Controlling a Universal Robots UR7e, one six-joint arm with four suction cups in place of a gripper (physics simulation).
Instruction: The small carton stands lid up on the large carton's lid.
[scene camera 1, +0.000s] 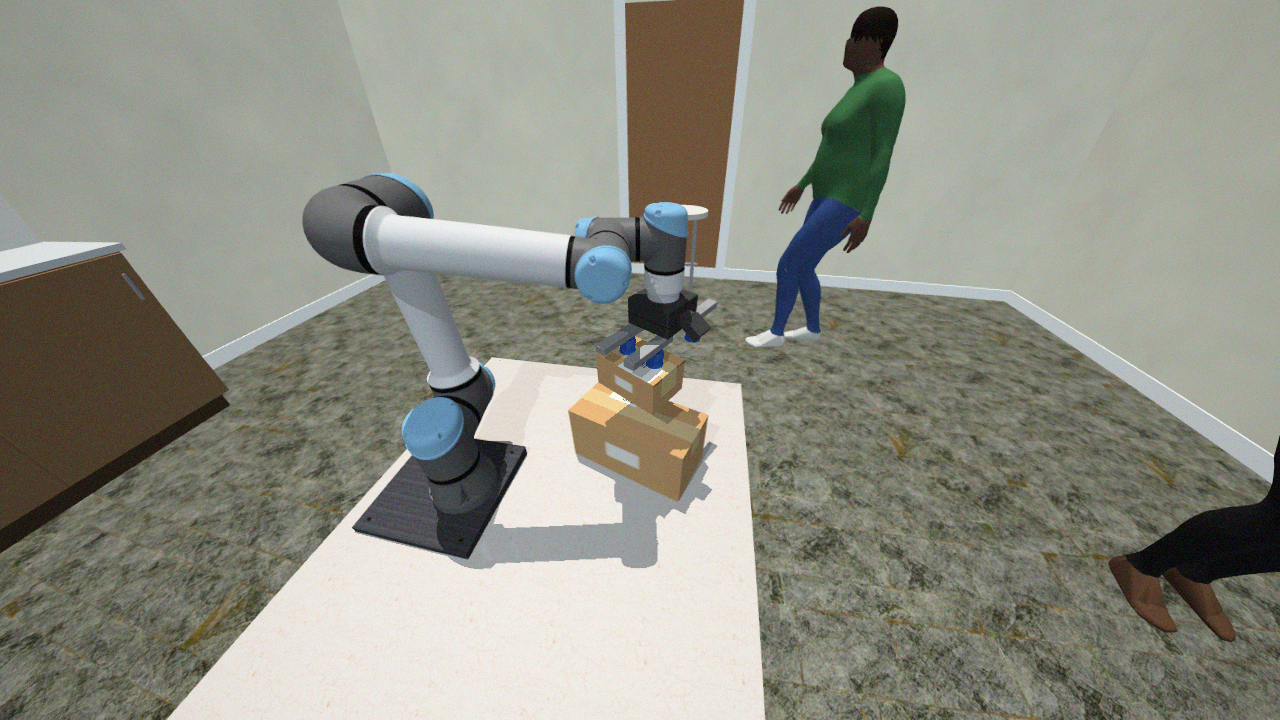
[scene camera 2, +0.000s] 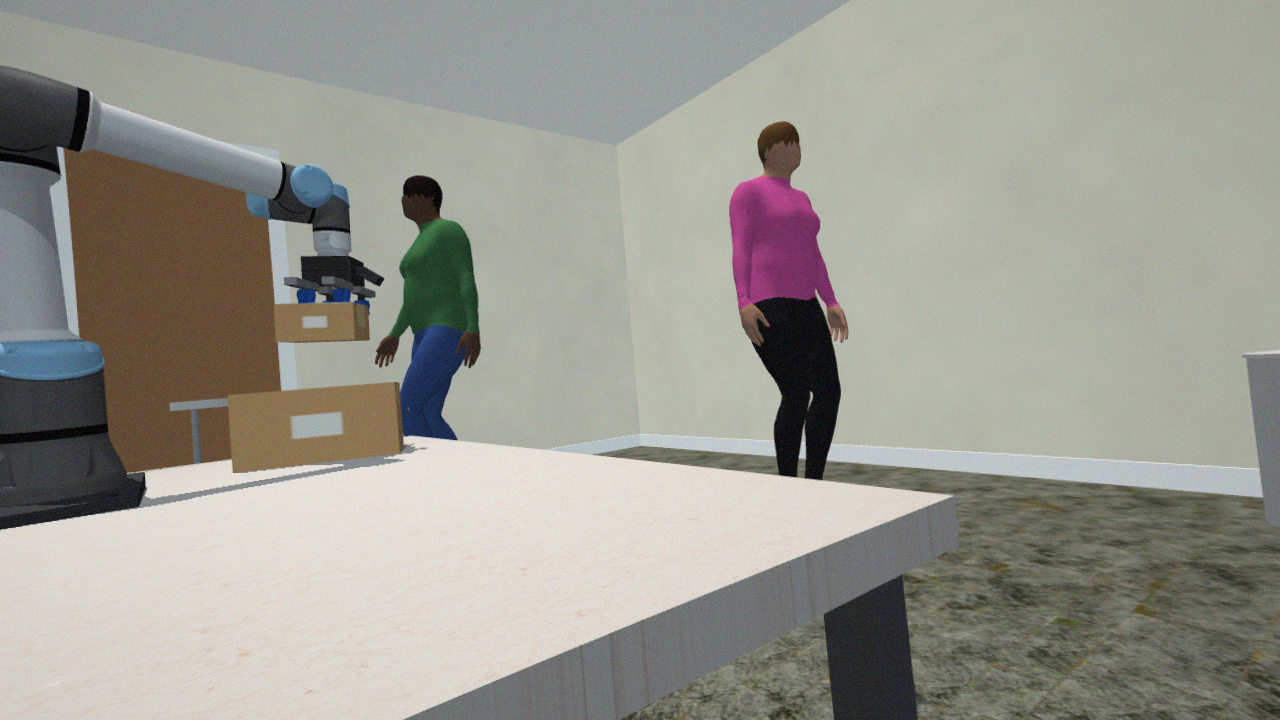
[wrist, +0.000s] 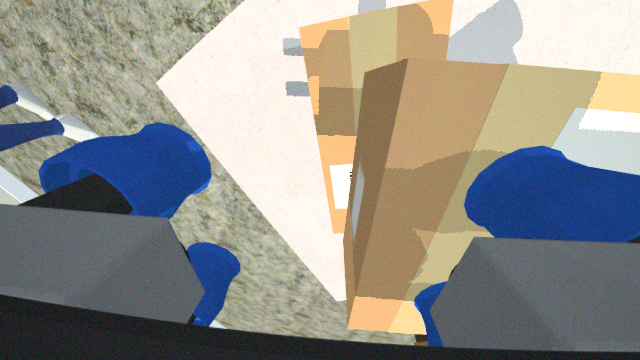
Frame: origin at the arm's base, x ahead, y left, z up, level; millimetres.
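Where they show: hand, tool point: (wrist: 322, 229); arm's base, link origin: (scene camera 1: 465, 484) (scene camera 2: 57, 493).
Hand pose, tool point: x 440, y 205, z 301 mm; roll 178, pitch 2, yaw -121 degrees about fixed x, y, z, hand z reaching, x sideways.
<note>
Each offset is from my tool point to the top centre of the thing. Level surfaces: height alone.
The small carton {dx -39, dy -59, dz +15 mm} (scene camera 1: 640, 392) (scene camera 2: 335, 322) (wrist: 440, 115) is brown, with tape and a pale label on its upward lid. It hangs level under my gripper (scene camera 1: 642, 351) (scene camera 2: 332, 295), whose blue cups hold it by the lid. Some cups reach past the carton's side. The large carton {dx -48, dy -36, dz -169 mm} (scene camera 1: 657, 456) (scene camera 2: 366, 422) (wrist: 330, 55) stands on the table, with tape along its lid. The small carton is above it, and scene camera 2 shows a clear gap between them. The small carton hides part of the large lid in the wrist view.
The table {dz -323 mm} (scene camera 1: 572, 626) (scene camera 2: 537, 555) (wrist: 225, 95) carries the arm's dark base plate (scene camera 1: 393, 519). The large carton is near the table's far right edge. A person in green (scene camera 1: 863, 134) (scene camera 2: 438, 268) and a person in pink (scene camera 2: 776, 241) stand beyond. A stool (scene camera 1: 696, 213) is behind the arm.
</note>
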